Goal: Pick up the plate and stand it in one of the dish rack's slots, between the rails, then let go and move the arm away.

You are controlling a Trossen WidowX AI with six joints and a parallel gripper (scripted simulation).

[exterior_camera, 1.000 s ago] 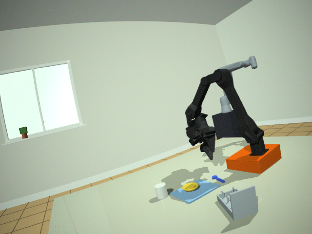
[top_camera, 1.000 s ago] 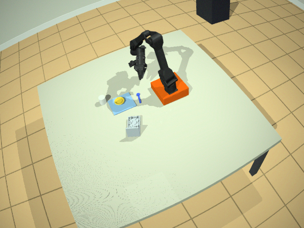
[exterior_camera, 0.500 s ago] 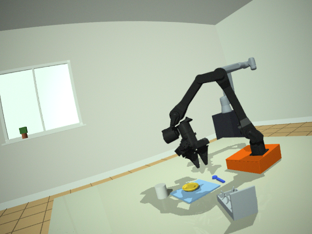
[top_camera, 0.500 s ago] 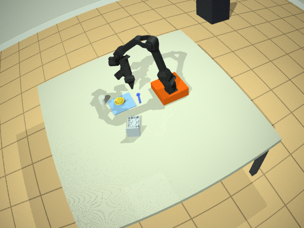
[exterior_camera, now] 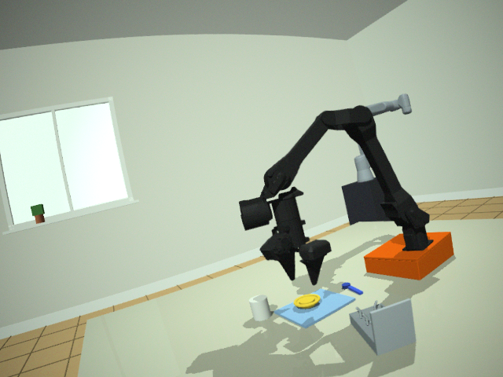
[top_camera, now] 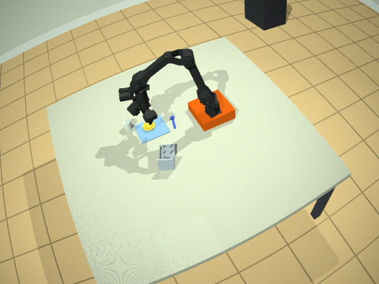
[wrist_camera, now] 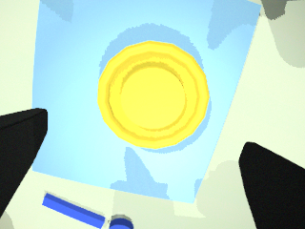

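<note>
Right now my gripper tip is 50 mm above the yellow plate. The rest, counted from my gripper tip: white cup: 90 mm ahead, 70 mm to the right, 40 mm below; then light blue mat: 60 mm below, 10 mm to the left, 10 mm behind; then blue spoon: 120 mm behind, 60 mm below, 30 mm to the left.
</note>
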